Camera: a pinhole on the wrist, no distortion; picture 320 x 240 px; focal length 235.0 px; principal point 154.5 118.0 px. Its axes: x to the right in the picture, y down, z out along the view. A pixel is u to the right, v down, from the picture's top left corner.
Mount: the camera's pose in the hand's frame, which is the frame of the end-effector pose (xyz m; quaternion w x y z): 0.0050 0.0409 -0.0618 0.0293 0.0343 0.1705 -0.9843
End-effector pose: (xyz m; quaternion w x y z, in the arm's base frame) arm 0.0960 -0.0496 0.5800 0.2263 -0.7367 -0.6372 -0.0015
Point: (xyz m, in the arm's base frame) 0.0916 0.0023 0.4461
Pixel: 130.7 41.4
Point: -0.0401 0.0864 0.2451
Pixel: 138.0 73.5
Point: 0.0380 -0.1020 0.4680
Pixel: 271.3 104.5
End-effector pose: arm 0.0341 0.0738 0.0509 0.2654 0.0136 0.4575 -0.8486
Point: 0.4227 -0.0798 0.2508
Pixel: outside the picture
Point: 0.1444 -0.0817 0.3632
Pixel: 204.8 125.7
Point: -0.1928 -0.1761 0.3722
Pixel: 35.1 195.3
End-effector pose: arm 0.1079 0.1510 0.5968 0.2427 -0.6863 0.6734 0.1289
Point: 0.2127 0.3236 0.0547
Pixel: 87.3 59.3
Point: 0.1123 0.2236 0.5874
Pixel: 265.4 116.6
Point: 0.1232 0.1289 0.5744
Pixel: 72.5 195.4
